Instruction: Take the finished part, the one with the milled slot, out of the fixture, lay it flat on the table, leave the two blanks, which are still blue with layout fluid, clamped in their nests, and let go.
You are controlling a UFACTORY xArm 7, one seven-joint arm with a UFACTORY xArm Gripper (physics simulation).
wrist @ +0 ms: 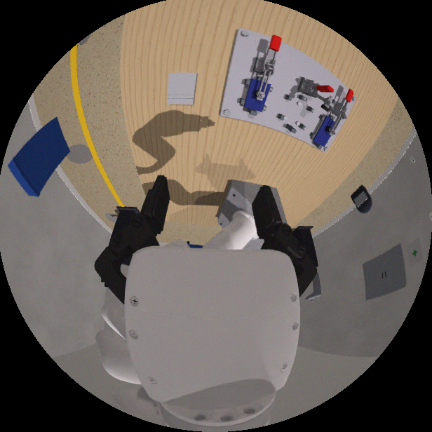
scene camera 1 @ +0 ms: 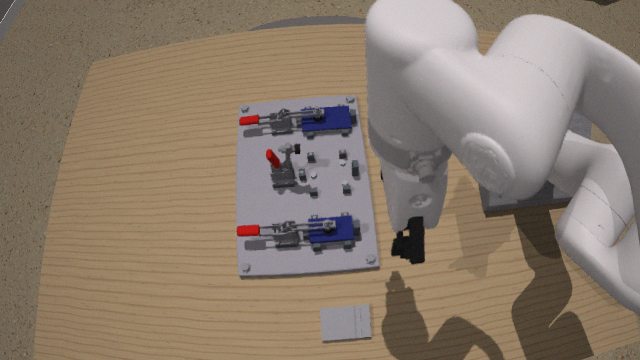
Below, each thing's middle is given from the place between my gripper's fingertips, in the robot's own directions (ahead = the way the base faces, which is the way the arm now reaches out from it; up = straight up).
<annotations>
Right now my hand is 70 mm short of the finished part (scene camera 1: 345,322), 80 mm to the right of it and 250 mm above it. The rest, counted from my hand: fixture plate (scene camera 1: 257,203): 100 mm ahead, 190 mm to the right, 250 mm below.
</annotations>
